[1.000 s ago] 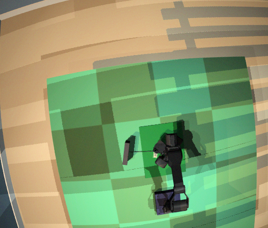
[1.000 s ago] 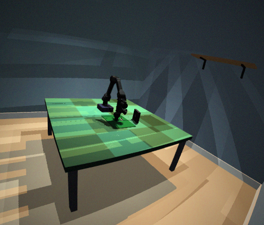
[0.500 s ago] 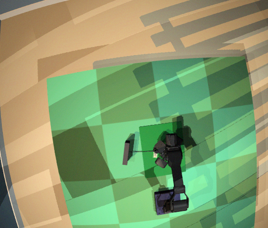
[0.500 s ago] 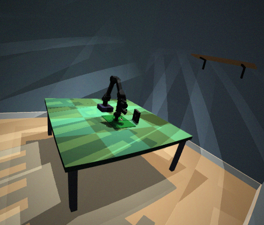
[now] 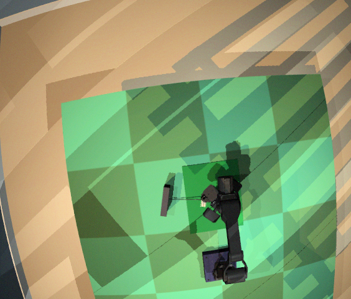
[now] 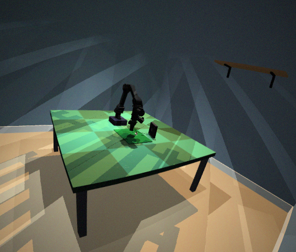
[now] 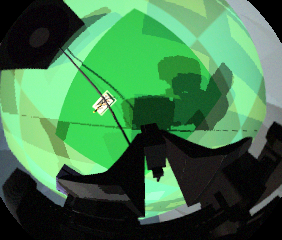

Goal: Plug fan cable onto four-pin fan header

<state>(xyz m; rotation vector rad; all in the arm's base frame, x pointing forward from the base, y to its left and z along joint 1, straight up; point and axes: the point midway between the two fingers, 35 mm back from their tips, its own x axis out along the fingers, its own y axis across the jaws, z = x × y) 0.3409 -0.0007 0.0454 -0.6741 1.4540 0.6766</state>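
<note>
Right now the white four-pin header is 20 mm behind my gripper tip, 70 mm to the left of it and 60 mm below it. The rest, counted from my gripper tip: black fan 10 mm ahead, 210 mm to the left; dark plug 10 mm behind, 10 mm to the right, 10 mm above; green board 10 mm behind, 20 mm to the left, 80 mm below.
</note>
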